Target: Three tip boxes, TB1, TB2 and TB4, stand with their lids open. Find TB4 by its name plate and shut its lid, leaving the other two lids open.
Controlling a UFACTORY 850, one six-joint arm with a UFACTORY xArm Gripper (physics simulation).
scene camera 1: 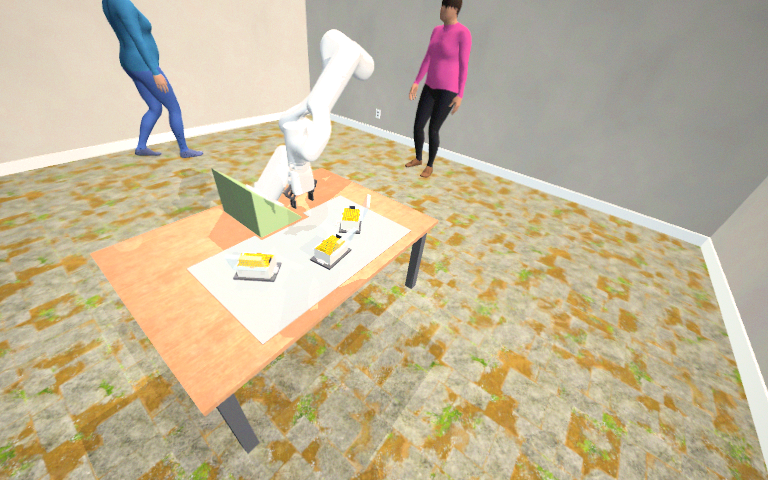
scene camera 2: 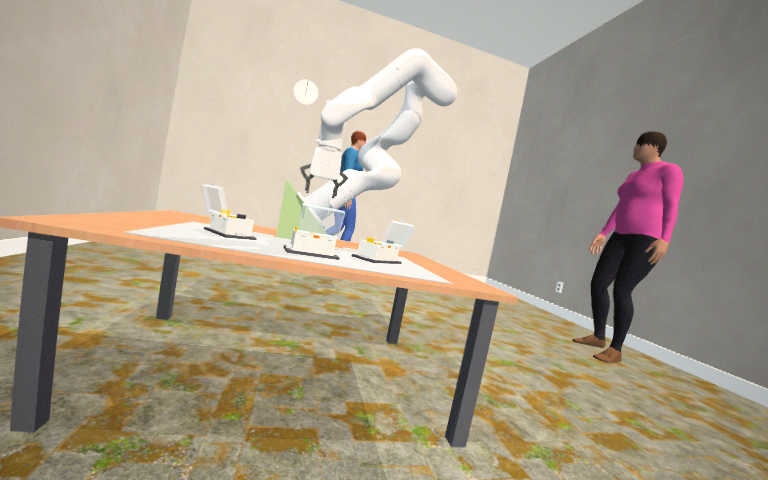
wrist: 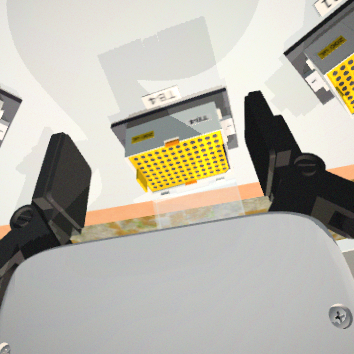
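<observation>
TB4 (scene camera 1: 330,250) (scene camera 2: 313,241) (wrist: 177,162), a white box with yellow tips, is the middle box. Its name plate (wrist: 160,97) reads TB4 in the wrist view. Its clear lid (scene camera 2: 323,208) (wrist: 200,201) stands open on the table's front-edge side. My gripper (scene camera 1: 301,202) (scene camera 2: 321,192) (wrist: 159,133) is open and empty, high above the table on the robot's side of TB4. The right box (scene camera 1: 350,219) (scene camera 2: 378,250) (wrist: 332,55) has a cropped plate ending in 1; its lid (scene camera 2: 399,233) is open. The left box (scene camera 1: 256,266) (scene camera 2: 231,224) has an open lid (scene camera 2: 214,198); its plate is unreadable.
The boxes stand on a pale mat (scene camera 1: 263,316) on a wooden table (scene camera 1: 147,294). A green upright panel (scene camera 1: 239,200) (scene camera 2: 287,212) stands near the robot's base, left of my gripper in scene camera 1. Two people stand on the floor away from the table.
</observation>
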